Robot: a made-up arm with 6 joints. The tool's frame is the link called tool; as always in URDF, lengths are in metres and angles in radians. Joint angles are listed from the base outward. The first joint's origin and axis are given. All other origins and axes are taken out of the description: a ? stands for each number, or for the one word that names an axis. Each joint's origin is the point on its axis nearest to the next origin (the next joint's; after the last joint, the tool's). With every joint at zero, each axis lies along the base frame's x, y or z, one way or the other. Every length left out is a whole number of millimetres.
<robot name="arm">
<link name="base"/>
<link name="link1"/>
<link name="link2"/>
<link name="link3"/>
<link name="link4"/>
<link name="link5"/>
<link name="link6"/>
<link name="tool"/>
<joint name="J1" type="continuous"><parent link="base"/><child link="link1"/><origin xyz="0.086 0 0.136" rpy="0 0 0"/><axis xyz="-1 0 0"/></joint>
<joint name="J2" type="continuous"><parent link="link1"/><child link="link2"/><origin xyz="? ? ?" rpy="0 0 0"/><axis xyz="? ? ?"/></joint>
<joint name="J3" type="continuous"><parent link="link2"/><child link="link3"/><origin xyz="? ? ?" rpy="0 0 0"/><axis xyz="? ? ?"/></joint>
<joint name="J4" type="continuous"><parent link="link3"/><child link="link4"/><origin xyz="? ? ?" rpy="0 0 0"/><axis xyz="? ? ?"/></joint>
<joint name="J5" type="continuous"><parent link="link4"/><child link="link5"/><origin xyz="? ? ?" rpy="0 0 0"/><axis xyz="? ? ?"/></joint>
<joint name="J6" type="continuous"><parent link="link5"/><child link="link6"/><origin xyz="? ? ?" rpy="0 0 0"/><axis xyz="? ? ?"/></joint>
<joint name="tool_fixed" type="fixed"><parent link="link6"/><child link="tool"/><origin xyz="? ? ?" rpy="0 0 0"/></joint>
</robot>
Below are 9 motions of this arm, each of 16 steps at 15 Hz.
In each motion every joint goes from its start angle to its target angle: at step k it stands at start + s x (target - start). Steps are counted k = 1, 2, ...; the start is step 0. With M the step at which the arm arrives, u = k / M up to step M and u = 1 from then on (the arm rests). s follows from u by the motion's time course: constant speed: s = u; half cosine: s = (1 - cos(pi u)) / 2; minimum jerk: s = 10 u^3 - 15 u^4 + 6 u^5.
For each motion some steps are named. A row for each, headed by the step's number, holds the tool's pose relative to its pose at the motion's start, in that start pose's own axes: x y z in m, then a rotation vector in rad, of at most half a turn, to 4 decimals.
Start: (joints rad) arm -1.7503 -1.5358 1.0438 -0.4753 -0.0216 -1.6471
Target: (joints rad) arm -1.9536 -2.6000 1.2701 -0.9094 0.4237 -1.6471
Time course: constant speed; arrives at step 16
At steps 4, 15, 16:
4: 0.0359 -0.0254 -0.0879 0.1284 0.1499 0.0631
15: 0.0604 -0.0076 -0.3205 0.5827 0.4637 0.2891
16: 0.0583 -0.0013 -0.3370 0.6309 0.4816 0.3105

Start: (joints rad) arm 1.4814 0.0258 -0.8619 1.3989 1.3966 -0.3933
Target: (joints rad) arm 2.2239 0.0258 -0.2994 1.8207 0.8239 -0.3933
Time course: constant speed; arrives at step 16
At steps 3, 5, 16:
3: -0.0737 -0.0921 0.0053 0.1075 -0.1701 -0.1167
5: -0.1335 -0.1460 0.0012 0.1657 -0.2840 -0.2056
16: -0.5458 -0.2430 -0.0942 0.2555 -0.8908 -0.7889

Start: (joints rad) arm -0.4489 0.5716 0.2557 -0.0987 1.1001 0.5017
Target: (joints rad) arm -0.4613 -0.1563 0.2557 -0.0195 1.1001 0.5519
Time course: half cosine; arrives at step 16
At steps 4, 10, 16:
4: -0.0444 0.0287 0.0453 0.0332 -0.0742 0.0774
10: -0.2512 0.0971 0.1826 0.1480 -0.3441 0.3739
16: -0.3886 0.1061 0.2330 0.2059 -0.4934 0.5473

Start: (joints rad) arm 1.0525 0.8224 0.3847 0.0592 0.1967 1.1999
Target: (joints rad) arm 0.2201 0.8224 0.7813 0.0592 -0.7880 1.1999
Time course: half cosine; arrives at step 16
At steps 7, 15, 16:
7: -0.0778 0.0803 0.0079 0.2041 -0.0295 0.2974
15: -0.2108 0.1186 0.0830 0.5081 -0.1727 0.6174
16: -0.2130 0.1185 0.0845 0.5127 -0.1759 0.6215

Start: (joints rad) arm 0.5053 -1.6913 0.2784 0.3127 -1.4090 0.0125
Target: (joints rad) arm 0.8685 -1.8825 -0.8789 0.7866 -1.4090 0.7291
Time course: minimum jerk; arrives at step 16
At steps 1, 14, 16:
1: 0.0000 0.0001 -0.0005 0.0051 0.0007 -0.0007
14: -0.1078 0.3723 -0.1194 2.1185 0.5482 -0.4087
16: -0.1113 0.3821 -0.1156 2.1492 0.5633 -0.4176

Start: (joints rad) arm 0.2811 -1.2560 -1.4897 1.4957 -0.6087 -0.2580
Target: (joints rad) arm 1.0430 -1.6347 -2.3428 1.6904 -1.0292 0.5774
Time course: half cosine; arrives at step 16
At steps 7, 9, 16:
7: -0.0595 0.0803 -0.4240 0.2356 0.4733 0.0384
9: -0.1687 0.0922 -0.6092 0.3274 0.7068 -0.0115
16: -0.5129 0.0560 -0.8693 0.4336 1.1562 -0.2320

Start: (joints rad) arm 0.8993 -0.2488 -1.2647 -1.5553 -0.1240 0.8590
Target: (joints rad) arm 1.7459 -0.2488 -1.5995 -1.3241 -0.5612 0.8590
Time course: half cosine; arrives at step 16
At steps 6, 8, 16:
6: -0.0726 0.2280 -0.0477 0.0553 -0.0006 0.3806
8: -0.1525 0.3492 -0.0734 0.1198 0.0103 0.6091
16: -0.4384 0.5589 -0.1030 0.3978 0.0832 1.1539

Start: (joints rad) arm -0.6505 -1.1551 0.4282 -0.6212 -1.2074 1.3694
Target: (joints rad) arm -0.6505 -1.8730 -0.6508 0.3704 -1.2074 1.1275
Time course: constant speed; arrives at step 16
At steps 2, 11, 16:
2: 0.0377 0.0403 0.0491 0.0903 -0.1483 0.1136
11: 0.1150 0.1757 0.2378 0.6120 -0.5925 0.5482
16: 0.1537 0.2378 0.2889 0.9441 -0.6280 0.7152

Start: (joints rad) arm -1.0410 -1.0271 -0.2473 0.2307 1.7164 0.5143
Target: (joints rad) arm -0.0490 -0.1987 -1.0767 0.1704 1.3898 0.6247
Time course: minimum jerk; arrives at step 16
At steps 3, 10, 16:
3: 0.0325 0.0137 -0.0234 -0.0604 0.0279 -0.0463
10: 0.4127 -0.1539 -0.4715 -0.7666 0.5442 -0.6052
16: 0.4377 -0.3802 -0.6435 -0.9249 0.8289 -0.7915

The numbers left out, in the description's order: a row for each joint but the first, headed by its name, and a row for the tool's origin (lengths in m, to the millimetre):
J2: xyz 0 0.219 0.05, axis 0 1 0
J3: xyz 0.091 0 -0.146, axis 0 0 -1
J4: xyz 0.29 -0.114 0, axis 1 0 0
J5: xyz 0 0.077 0.074, axis 0 1 0
J6: xyz 0.319 0 0.068, axis 1 0 0
tool: xyz 0 -0.036 0.073

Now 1 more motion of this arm.
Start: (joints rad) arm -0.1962 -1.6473 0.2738 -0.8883 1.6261 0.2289
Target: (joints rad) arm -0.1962 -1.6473 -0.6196 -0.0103 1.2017 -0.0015
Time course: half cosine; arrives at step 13
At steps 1, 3, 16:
1: -0.0055 0.0078 0.0039 -0.0123 -0.0130 0.0156
3: -0.0514 0.0678 0.0285 -0.1077 -0.1104 0.1347
16: -0.5180 0.3958 -0.1305 -0.9065 -0.6712 1.0557

